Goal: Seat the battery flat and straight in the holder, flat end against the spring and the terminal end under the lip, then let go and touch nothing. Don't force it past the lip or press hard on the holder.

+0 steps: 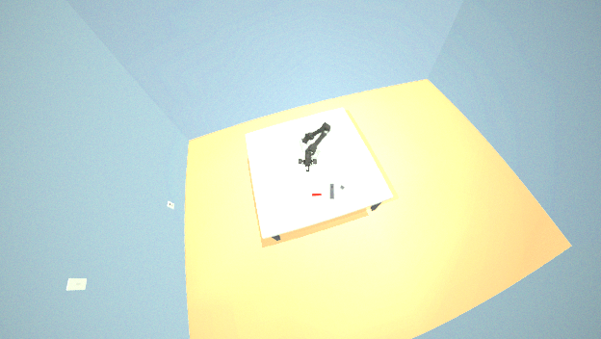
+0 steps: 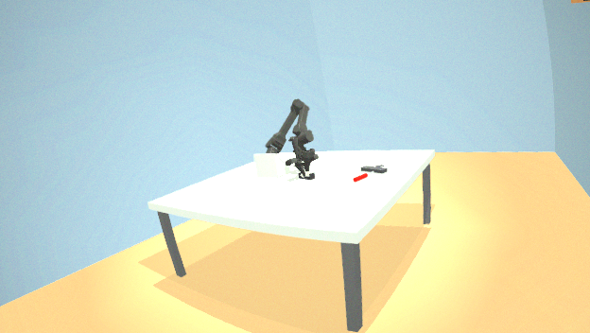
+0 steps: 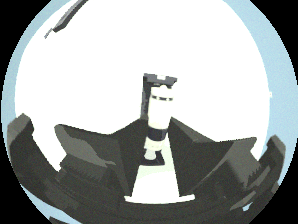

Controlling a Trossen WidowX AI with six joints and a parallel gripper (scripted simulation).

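Right now my gripper tip is 1 cm below the battery.
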